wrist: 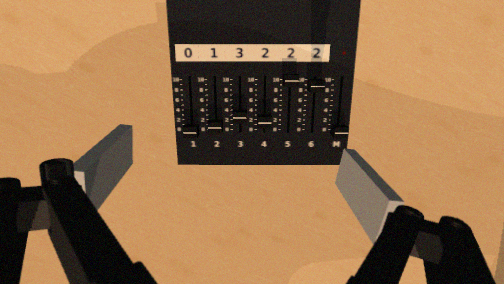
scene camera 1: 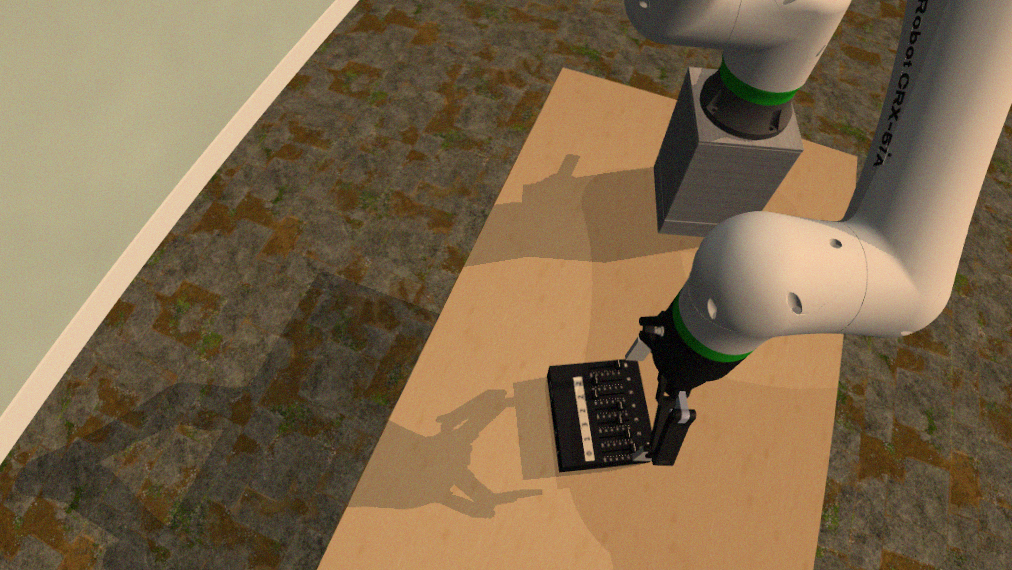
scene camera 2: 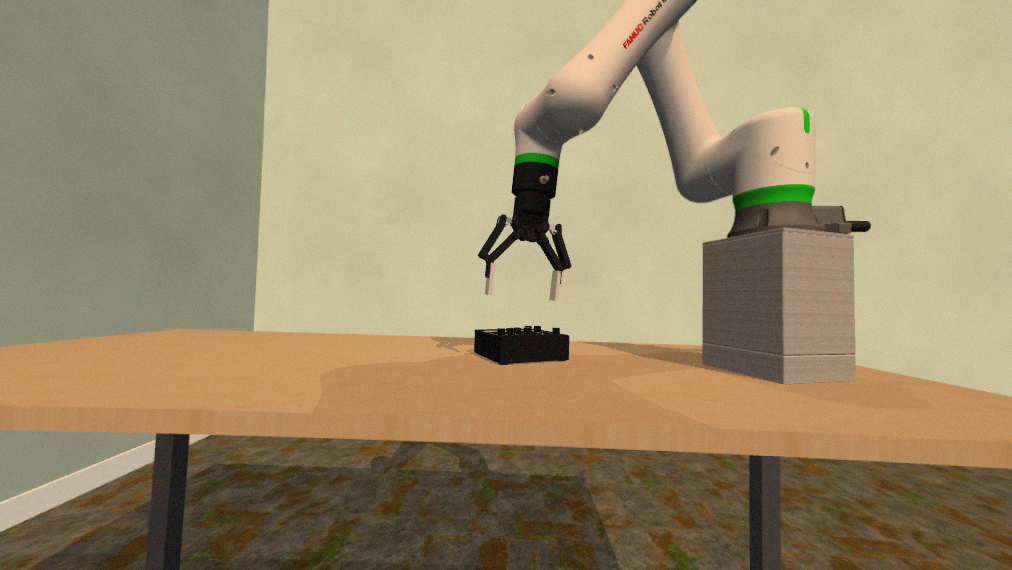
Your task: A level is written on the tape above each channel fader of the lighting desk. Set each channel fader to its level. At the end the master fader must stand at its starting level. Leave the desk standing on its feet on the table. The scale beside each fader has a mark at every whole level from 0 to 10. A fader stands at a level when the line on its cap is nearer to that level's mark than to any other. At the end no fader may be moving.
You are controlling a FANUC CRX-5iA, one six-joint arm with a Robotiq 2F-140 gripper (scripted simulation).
Labels:
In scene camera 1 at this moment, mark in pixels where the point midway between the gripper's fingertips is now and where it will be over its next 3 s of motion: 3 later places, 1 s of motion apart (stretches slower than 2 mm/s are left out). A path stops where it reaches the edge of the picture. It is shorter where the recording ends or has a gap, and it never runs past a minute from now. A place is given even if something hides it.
The gripper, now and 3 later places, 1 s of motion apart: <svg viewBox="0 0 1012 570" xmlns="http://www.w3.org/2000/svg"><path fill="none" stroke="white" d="M638 406L656 381L616 384L591 384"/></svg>

